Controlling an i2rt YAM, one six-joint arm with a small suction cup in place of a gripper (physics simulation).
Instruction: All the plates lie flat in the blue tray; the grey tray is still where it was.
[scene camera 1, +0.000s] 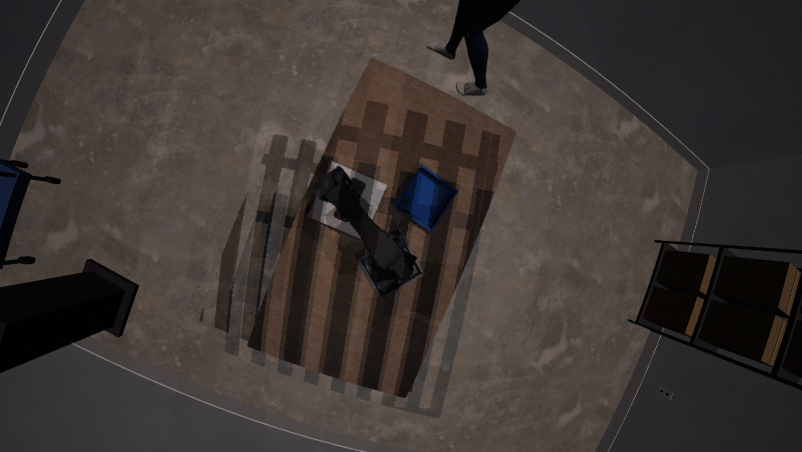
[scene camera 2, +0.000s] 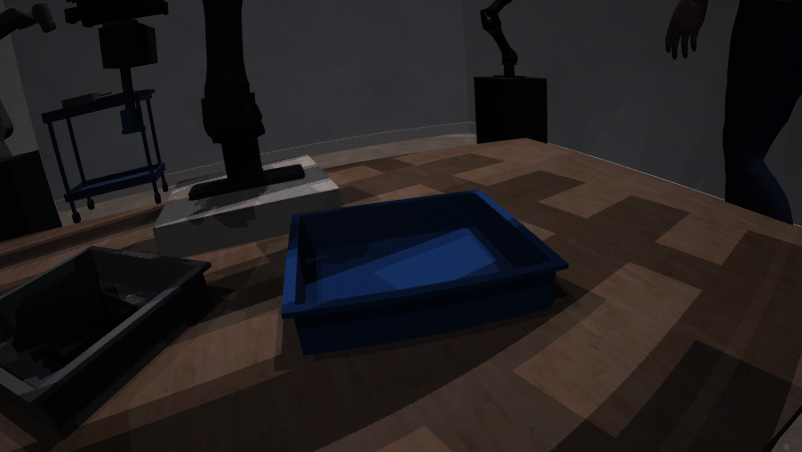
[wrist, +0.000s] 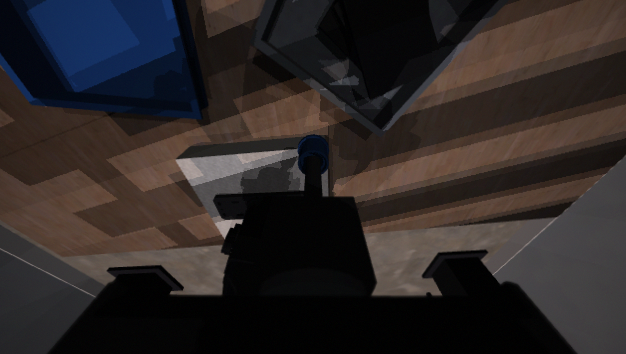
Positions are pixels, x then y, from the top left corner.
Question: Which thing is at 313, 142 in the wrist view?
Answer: My suction cup.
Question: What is my suction cup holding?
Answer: Nothing.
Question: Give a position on a grey tray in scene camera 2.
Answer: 171, 293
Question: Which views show the blue tray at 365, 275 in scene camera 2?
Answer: Scene camera 1, scene camera 2 and the wrist view: all of them.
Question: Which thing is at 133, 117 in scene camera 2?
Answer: My suction cup.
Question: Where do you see a blue tray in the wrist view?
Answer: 140, 64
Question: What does the blue tray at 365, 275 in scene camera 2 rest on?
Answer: The table.
